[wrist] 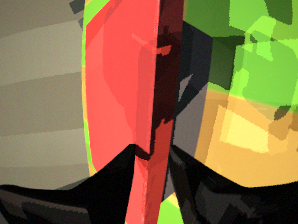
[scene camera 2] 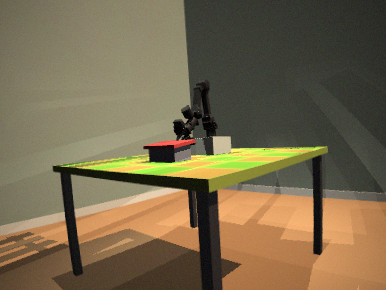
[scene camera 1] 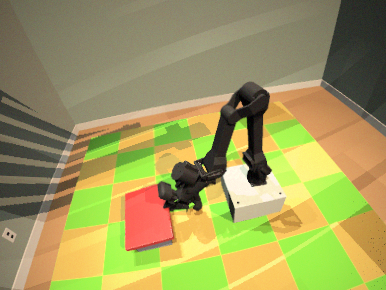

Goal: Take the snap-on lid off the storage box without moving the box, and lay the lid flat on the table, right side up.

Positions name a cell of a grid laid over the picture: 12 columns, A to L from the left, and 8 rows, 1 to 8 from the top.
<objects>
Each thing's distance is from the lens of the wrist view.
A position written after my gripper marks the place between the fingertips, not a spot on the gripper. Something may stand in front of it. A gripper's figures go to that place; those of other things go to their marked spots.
my gripper (wrist: G6): 0.10 m
lid (wrist: F3): 0.10 m
</objects>
